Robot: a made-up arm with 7 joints. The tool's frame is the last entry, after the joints.
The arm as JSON. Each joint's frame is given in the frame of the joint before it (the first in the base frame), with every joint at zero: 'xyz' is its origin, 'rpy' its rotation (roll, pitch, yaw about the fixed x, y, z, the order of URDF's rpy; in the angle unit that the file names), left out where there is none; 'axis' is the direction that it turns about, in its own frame. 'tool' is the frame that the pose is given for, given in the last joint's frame.
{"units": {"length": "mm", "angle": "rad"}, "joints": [
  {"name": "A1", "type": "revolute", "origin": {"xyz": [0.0, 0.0, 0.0], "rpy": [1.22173, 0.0, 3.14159]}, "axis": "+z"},
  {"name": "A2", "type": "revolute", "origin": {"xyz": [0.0, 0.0, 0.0], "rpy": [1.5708, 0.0, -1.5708]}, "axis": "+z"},
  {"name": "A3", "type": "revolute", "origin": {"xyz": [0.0, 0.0, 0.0], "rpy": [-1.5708, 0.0, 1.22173]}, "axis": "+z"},
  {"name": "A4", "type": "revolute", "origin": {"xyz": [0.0, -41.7, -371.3], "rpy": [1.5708, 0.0, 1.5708]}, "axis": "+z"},
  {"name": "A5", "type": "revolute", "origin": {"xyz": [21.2, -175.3, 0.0], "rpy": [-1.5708, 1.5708, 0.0]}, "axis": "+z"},
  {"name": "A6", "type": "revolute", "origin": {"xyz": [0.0, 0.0, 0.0], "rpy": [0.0, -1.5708, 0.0]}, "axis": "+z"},
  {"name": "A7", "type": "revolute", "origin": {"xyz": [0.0, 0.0, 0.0], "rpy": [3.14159, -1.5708, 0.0]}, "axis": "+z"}
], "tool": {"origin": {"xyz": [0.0, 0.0, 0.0], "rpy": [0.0, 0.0, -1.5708]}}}
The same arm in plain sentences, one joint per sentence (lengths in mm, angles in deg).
The arm has seven revolute joints in a row. What follows holds with every joint at zero, and every direction is one of the base frame's. The first joint sits at the same point as the base frame's origin and turns about the direction (0, 0.9397, 0.342). The second joint sits at the same point as the first joint and turns about +x. The third joint sits at the same point as the second joint and turns about +z. The fourth joint sits 41.7 mm along +x and 371.3 mm along -z from the third joint and turns about +y. The fifth joint sits 21.2 mm along -x and 175.3 mm along -z from the fourth joint and turns about +z. The sixth joint sits at the same point as the fifth joint and turns about +y. The seventh joint sits at the same point as the sixth joint and turns about +z. The tool frame, which is the frame that the pose is given for, sits at the same point as the seventh joint; its axes are the base frame's turned by roll 0, pitch 0 and yaw 0 deg (as in URDF: about the fixed x, then y, then z).
